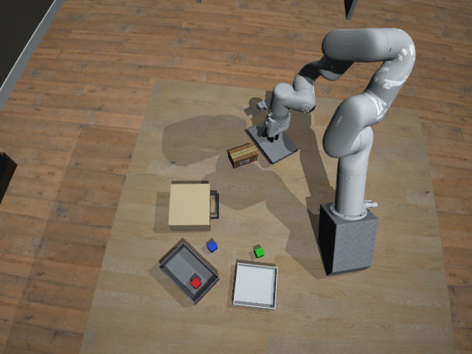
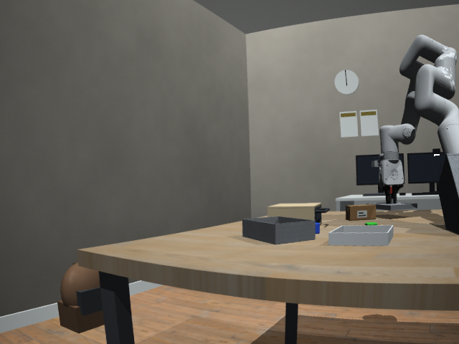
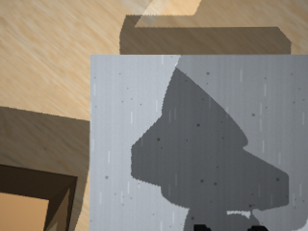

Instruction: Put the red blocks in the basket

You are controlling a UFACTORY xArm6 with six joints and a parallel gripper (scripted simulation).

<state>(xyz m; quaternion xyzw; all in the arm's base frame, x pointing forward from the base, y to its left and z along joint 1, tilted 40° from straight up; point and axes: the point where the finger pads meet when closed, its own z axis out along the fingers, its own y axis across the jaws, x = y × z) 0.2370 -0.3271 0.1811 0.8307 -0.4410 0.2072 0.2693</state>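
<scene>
Now: hand 120 mm short of the brown cardboard box, 70 mm to the right of it and 40 mm above it. Also, from my hand: light wooden cabinet: 320 mm ahead, 310 mm to the left, 40 mm below; then grey lid: 30 mm below; then drawer: 310 mm to the left, 310 mm ahead, 40 mm below.
</scene>
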